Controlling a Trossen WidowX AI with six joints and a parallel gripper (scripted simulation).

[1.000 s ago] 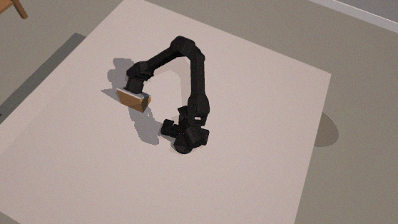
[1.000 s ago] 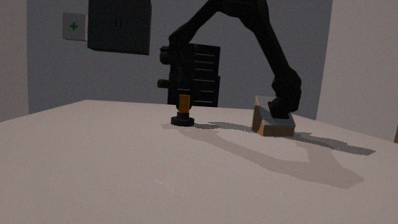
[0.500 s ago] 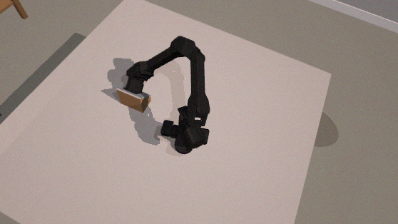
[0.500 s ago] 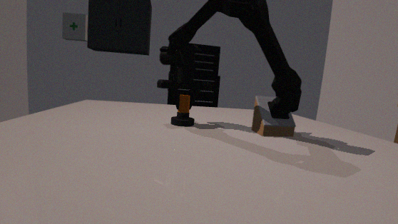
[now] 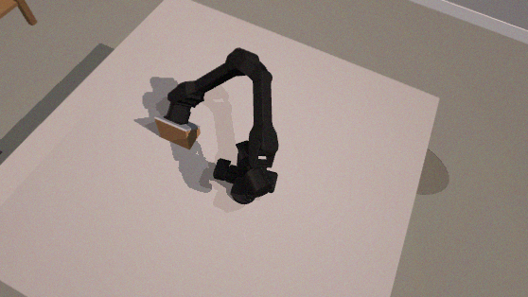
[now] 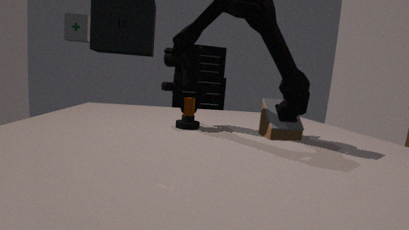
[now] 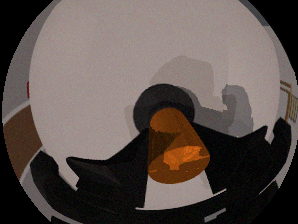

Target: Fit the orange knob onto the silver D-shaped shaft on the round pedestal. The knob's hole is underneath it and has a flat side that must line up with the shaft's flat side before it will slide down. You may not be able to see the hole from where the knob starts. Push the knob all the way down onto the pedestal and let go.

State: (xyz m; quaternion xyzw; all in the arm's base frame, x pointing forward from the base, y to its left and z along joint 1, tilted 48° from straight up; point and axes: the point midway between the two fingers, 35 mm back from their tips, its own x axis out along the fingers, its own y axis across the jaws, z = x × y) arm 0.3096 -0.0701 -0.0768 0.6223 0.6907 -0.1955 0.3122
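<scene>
My gripper tip is 20 mm above the black round pedestal. From my gripper tip the other things lie so: orange knob (30 mm above).
</scene>
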